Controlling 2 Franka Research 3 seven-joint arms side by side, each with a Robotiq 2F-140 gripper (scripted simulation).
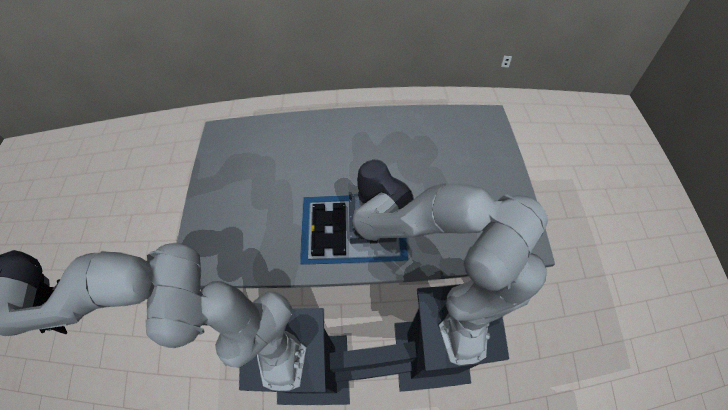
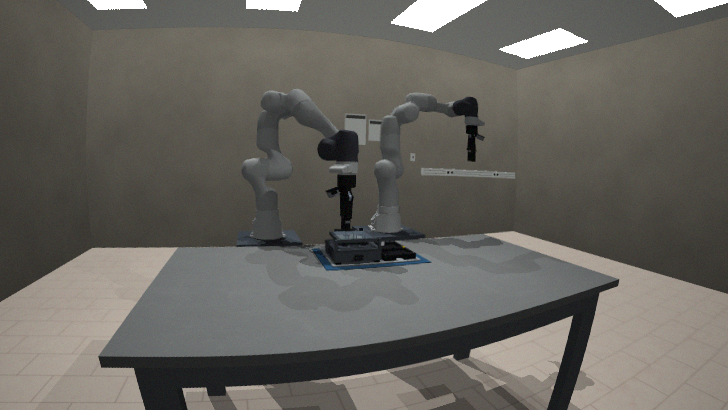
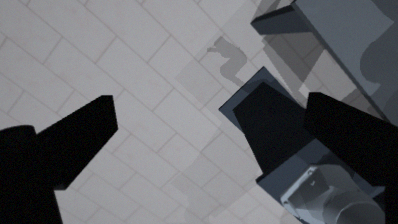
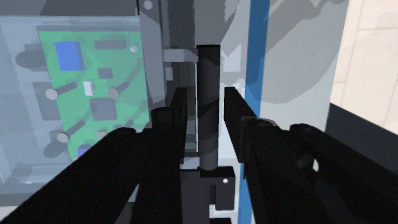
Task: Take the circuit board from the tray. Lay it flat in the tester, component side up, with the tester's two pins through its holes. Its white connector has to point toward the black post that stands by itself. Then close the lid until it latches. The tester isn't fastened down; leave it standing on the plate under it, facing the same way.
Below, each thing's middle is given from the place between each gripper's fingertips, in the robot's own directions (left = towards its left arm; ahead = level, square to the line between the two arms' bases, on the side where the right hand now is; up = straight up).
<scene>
I see the clear lid [image 4: 77, 77] 90 mm ahead of my right hand, 20 mm below it and 10 mm to the right of it. The rest, counted from my right hand: black tray [image 1: 320, 218] 160 mm to the left, 90 mm below, 90 mm ahead.
Now: left hand 410 mm short of the black tray, 780 mm to the left of it and 390 mm above it. Also, from my left hand: clear lid: 400 mm ahead, 950 mm to the right, 320 mm below.
</scene>
